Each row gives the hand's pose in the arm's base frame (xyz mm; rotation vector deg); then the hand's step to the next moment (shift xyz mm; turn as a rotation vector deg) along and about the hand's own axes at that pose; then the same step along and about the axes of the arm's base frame.
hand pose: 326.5 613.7 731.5 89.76 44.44 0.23
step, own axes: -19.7 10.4 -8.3 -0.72 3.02 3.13
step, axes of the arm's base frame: -13.9 -1.4 19.2 2.23 -2.93 2.43
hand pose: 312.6 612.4 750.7 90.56 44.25 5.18
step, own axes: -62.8 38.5 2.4 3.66 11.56 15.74
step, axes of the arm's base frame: -31.0 -33.1 58.1 15.28 -11.10 6.19
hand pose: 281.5 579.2 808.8 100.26 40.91 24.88
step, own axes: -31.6 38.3 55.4 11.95 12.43 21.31
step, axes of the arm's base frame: 19.9 -68.0 22.5 25.13 -9.84 4.82
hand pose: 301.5 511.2 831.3 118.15 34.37 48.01
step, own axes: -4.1 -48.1 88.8 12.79 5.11 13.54
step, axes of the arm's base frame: 56.9 -20.8 -80.9 19.10 -1.27 2.59
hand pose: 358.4 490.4 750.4 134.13 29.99 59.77
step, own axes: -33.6 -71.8 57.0 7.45 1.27 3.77
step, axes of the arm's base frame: 12.9 21.7 -94.3 7.74 1.84 2.83
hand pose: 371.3 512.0 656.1 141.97 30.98 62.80
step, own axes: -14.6 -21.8 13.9 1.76 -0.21 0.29
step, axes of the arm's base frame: -2.7 9.0 -28.2 1.28 0.98 0.80
